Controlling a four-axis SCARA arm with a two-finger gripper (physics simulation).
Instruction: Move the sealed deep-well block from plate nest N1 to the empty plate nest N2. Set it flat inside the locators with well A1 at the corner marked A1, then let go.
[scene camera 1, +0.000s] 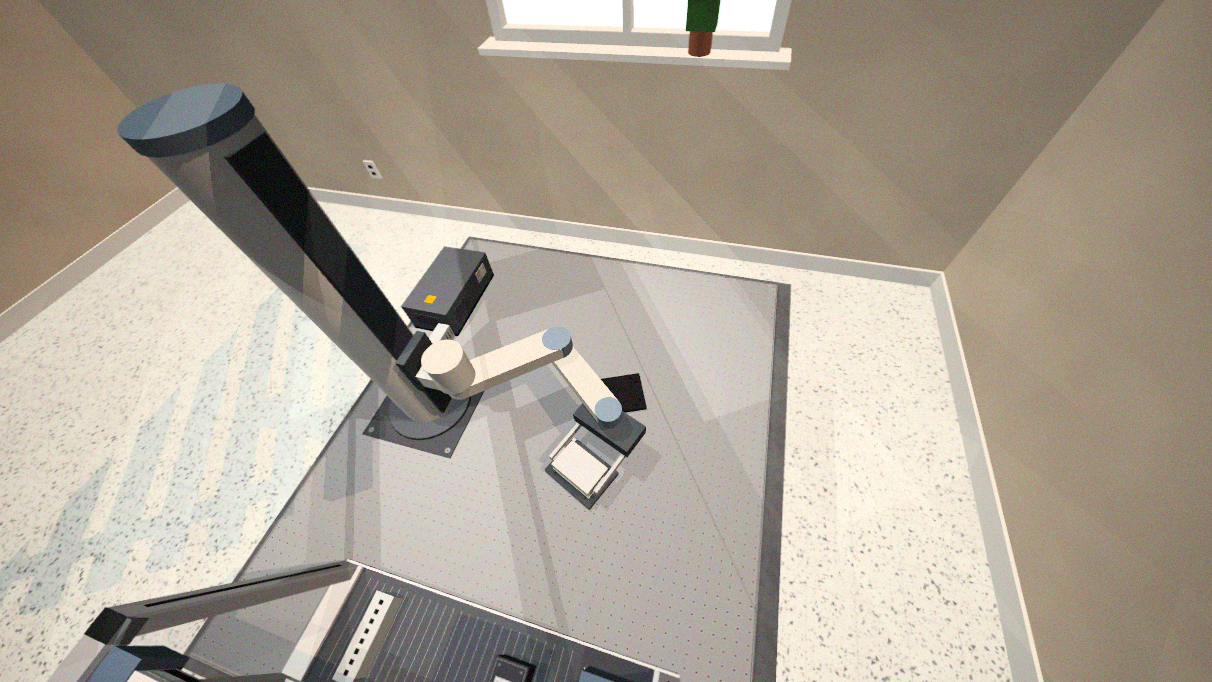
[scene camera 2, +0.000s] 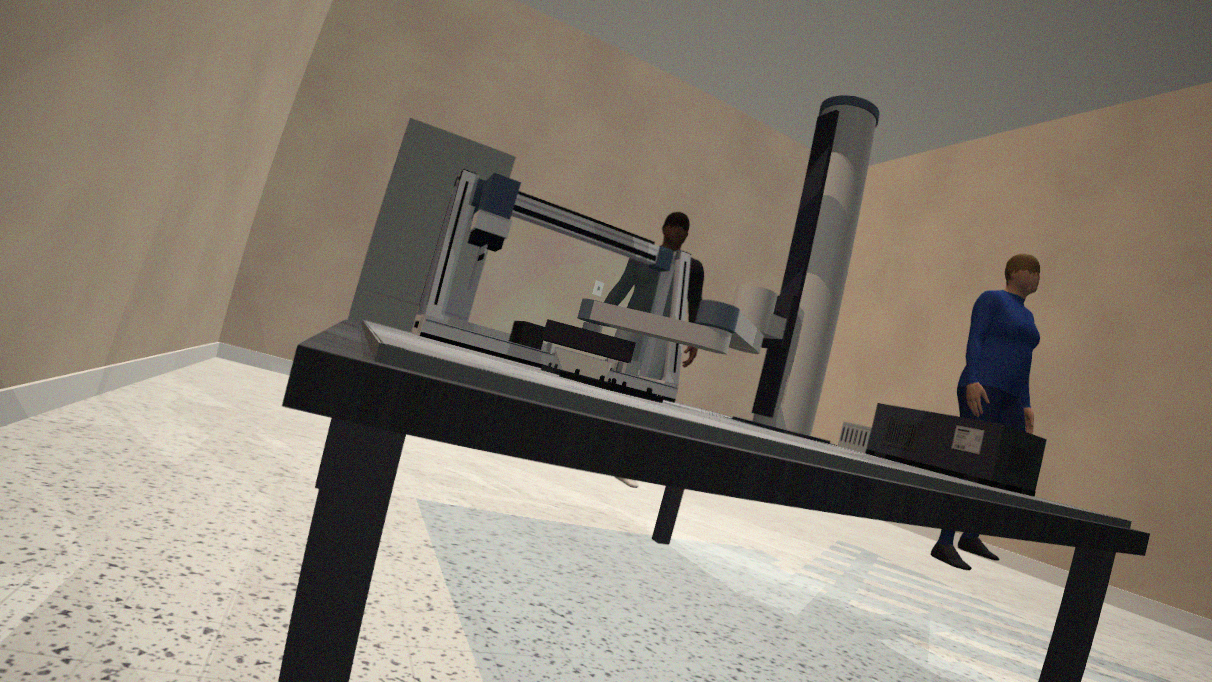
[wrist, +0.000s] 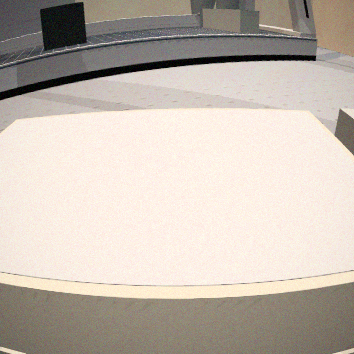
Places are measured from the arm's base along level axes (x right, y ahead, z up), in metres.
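Pixels of known places: gripper, between the fingertips: (scene camera 1: 572, 475) (wrist: 150, 132); arm's base, origin of its link: (scene camera 1: 432, 403).
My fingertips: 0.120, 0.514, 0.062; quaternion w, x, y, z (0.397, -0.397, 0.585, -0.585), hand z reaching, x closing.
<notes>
For each thing: its top centre in the pictures, then the offset to it from my fingertips, as dx, dy, dz. "pt": a spot on its surface instead.
- sealed deep-well block, centre of its top: (wrist: 142, 159) (scene camera 2: 584, 356) (scene camera 1: 579, 465) -0.026, +0.011, +0.005
- dark plate nest, a spot on its surface: (scene camera 1: 590, 502) pt +0.045, +0.059, -0.038
- black plate, centre of its top: (scene camera 2: 614, 378) (scene camera 1: 616, 392) -0.277, +0.042, -0.027
The sealed deep-well block (scene camera 1: 577, 470) (wrist: 175, 200) has a plain white top and lies flat over a dark plate nest (scene camera 1: 590, 502). My gripper (scene camera 1: 584, 464) is shut on the block, one pale finger along each of two opposite sides. In the wrist view the block's top fills the middle, and part of a finger (wrist: 346, 131) shows at the right edge. Whether the block touches the nest floor cannot be told. A black plate (scene camera 1: 628, 392), which looks like the other nest, lies behind the gripper body, partly covered by the arm. The A1 mark cannot be made out.
The arm's column (scene camera 1: 292, 262) (scene camera 2: 834, 254) stands on the bench. A dark controller box (scene camera 1: 449, 284) (scene camera 2: 957, 445) is near it. A gantry machine (scene camera 1: 245, 589) (scene camera 2: 584, 224) with a slotted deck stands on the other side. Two people stand beyond the bench.
</notes>
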